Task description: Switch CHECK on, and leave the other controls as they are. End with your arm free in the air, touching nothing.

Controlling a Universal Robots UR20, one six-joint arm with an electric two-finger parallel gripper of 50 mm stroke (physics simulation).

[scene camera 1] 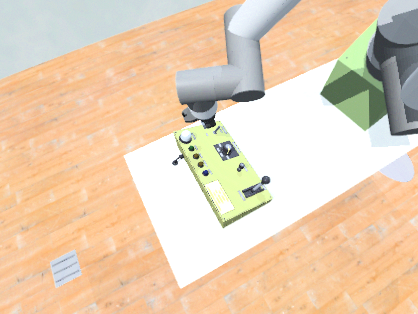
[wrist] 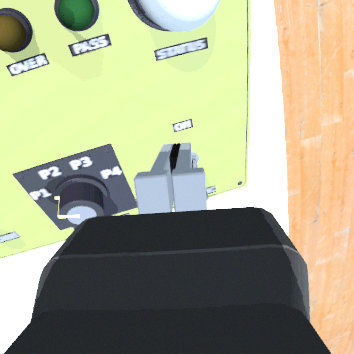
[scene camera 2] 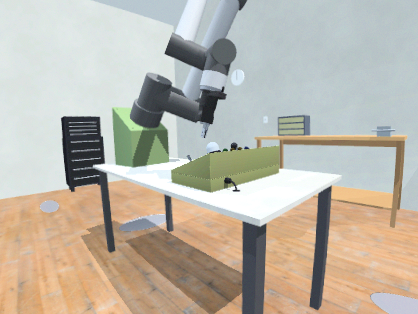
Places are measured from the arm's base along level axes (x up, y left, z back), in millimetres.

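Where they show: gripper, between the fingertips: (scene camera 1: 205, 127) (wrist: 177, 160) (scene camera 2: 203, 137); arm's base, origin of its link: (scene camera 2: 144, 119).
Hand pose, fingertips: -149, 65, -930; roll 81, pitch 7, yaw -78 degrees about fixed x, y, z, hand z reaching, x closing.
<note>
Each offset is from my fingertips to the top centre of the thing, as dx, dy, dz. "spot": to the spot under its first point.
The yellow-green control panel (scene camera 1: 212, 150) (scene camera 2: 245, 162) (wrist: 115, 105) lies on the white table. A small metal toggle switch @(spot: -94, -35, +63) (scene camera 1: 217, 130) (scene camera 2: 189, 157) (wrist: 195, 159) is at its corner, below the ON label @(spot: -104, -24, +7) (wrist: 182, 125) in the wrist view. There the fingers hide most of its lever, and the label under it is partly covered and unreadable. My gripper (scene camera 2: 203, 135) (wrist: 177, 160) is shut and empty. Its tips are above the panel, between the ON label and the toggle in the wrist view; whether they touch the lever I cannot tell.
The selector knob @(-81, +79, +87) (scene camera 1: 227, 149) (wrist: 81, 200) is left of the fingers in the wrist view. The white STATUS dome @(spot: -22, +7, -101) (scene camera 1: 185, 135) (scene camera 2: 213, 147) (wrist: 177, 10) rises nearby. A black-knobbed lever @(-38, +296, +201) (scene camera 1: 265, 180) is at the panel's far end. A green box (scene camera 1: 350, 95) (scene camera 2: 142, 142) stands on the table.
</note>
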